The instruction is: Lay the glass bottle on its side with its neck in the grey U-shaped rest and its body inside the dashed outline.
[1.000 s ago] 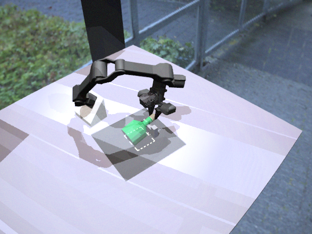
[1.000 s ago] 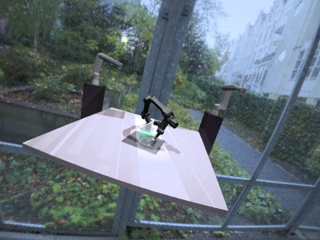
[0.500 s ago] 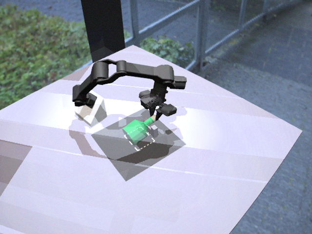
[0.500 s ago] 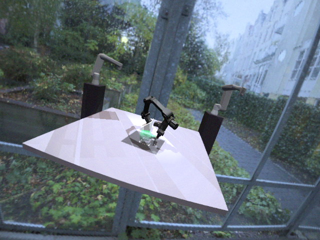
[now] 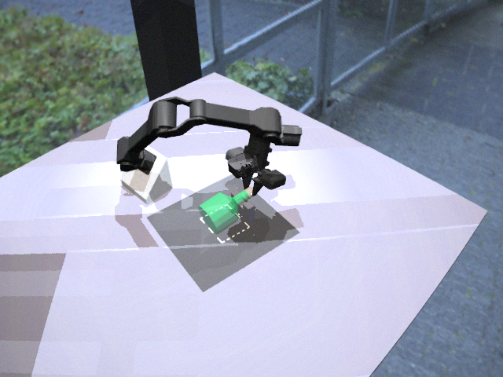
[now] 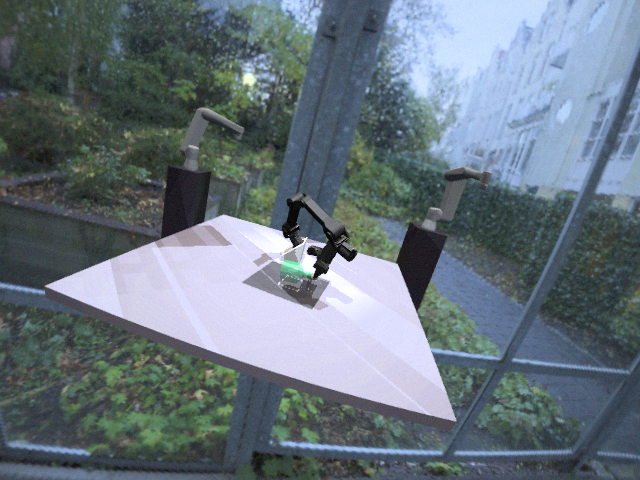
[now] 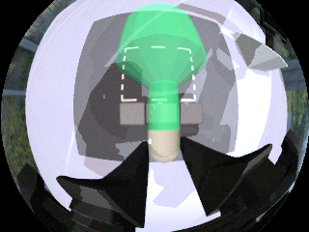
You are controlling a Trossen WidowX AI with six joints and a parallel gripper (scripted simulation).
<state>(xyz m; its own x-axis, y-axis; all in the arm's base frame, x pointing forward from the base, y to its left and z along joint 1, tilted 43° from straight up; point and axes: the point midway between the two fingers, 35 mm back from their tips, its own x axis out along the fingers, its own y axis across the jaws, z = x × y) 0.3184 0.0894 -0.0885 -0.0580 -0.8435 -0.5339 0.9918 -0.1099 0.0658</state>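
The glass bottle is 50 mm to the right of my gripper tip, 10 mm below it and 10 mm behind it. Also, from my gripper tip: mat: 100 mm to the right, 60 mm below, 20 mm behind.
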